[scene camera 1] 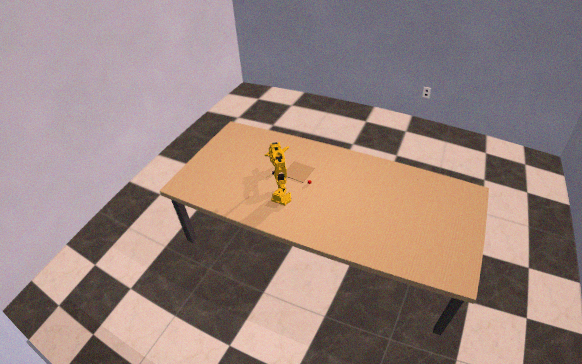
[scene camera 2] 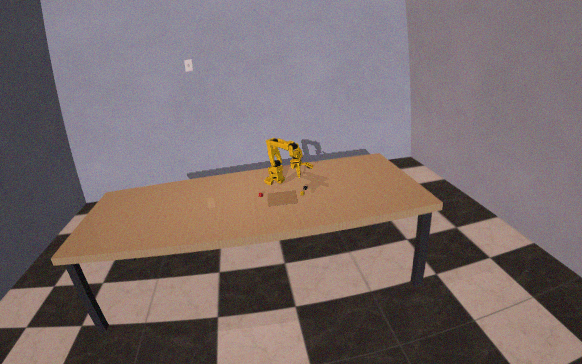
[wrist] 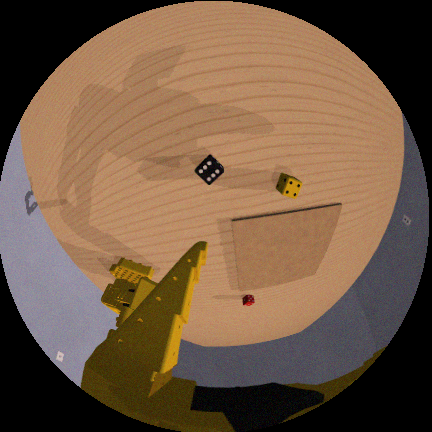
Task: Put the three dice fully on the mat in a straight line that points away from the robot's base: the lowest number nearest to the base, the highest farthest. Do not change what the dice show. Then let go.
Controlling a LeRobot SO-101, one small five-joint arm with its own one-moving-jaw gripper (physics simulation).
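Pixels of known places: hand at its tool point: [scene camera 2: 299,177] [wrist: 206,250]; arm's base at its link origin: [scene camera 1: 283,196] [scene camera 2: 275,182] [wrist: 149,278].
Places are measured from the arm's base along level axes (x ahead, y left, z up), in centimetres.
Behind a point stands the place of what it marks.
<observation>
A black die [wrist: 209,169] {z 1.6, x 14.5, y 14.1 cm} [scene camera 2: 305,188] {z 0.7, x 15.1, y 13.9 cm} lies on the table off the mat; its top shows six in the wrist view. A yellow die [wrist: 289,185] {z 1.6, x 20.4, y 11.6 cm} [scene camera 2: 302,193] {z 1.1, x 21.6, y 11.3 cm}, top four, lies beside the mat, near its dark edge in that view. A small red die [wrist: 248,300] {z 1.4, x 15.4, y -7.8 cm} [scene camera 1: 309,182] {z 1.2, x 14.5, y -9.1 cm} [scene camera 2: 260,195] {z 0.9, x 16.2, y -9.0 cm} lies off the mat's opposite side; its top number is too small to read. The mat [wrist: 280,250] {z 0.4, x 20.3, y 2.9 cm} [scene camera 1: 301,171] {z 0.4, x 22.2, y -0.5 cm} [scene camera 2: 282,198] {z 0.4, x 22.5, y 1.2 cm} bears no die. My gripper [scene camera 2: 305,171] {z 6.6, x 13.9, y 11.4 cm} is fully open and empty above the table; the wrist view shows one notched jaw [wrist: 175,300], the moving jaw out of picture.
The robot's yellow base [scene camera 1: 281,198] {z 4.5, x -5.8, y -2.2 cm} [scene camera 2: 274,178] {z 3.0, x 1.1, y -0.1 cm} [wrist: 127,285] {z 2.6, x -2.8, y 1.5 cm} stands on the wooden table [scene camera 1: 390,215] {z 0.0, x 9.0, y -58.3 cm} [scene camera 2: 165,220] {z 0.0, x 28.1, y -56.6 cm}, near the long edge. The arm's shadow falls across the table around the black die and reaches toward the yellow one.
</observation>
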